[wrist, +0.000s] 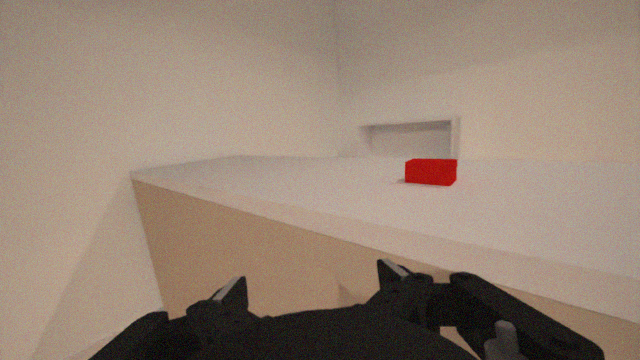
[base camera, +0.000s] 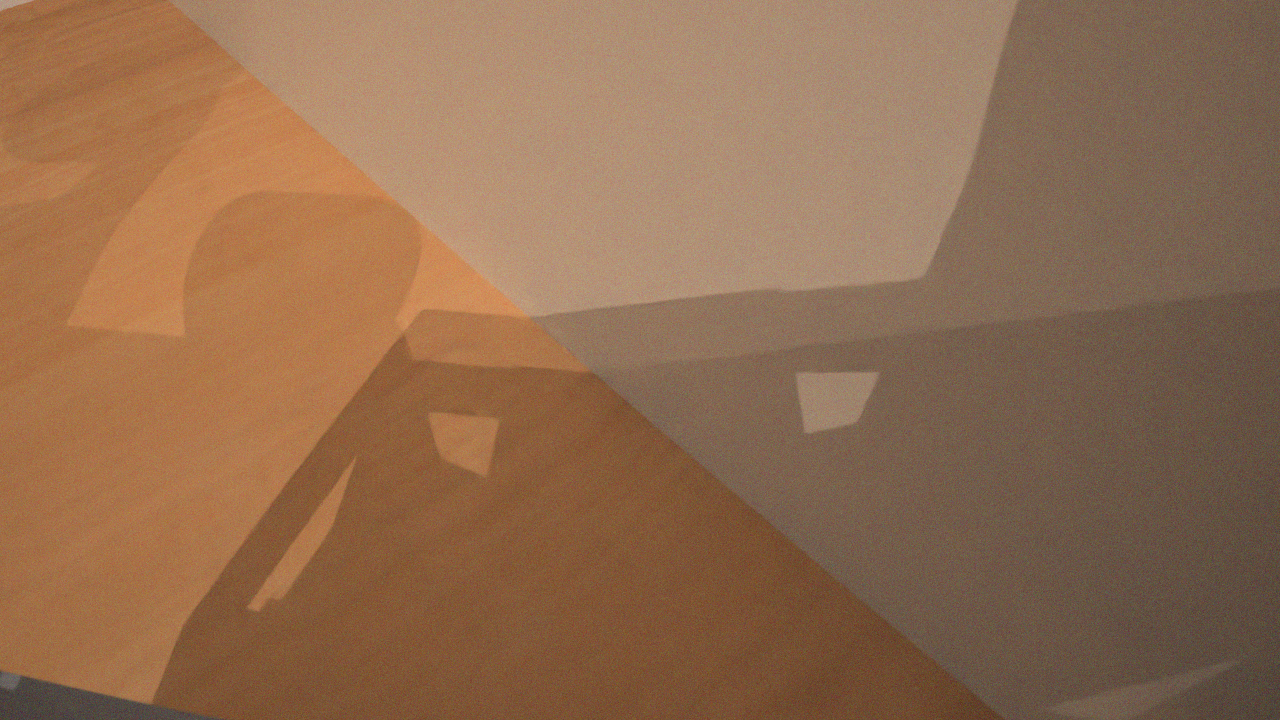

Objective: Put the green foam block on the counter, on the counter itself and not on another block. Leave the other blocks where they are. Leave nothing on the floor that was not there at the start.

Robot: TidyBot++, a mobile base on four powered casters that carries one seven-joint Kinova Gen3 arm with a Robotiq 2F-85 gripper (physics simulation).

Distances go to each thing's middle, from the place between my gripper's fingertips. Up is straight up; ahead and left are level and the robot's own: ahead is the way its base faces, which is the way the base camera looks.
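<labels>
The red block (wrist: pixel 442 172) first: my hand is still 350 mm short of it, and it's also 270 mm to the left of the block and 10 mm above it.
</labels>
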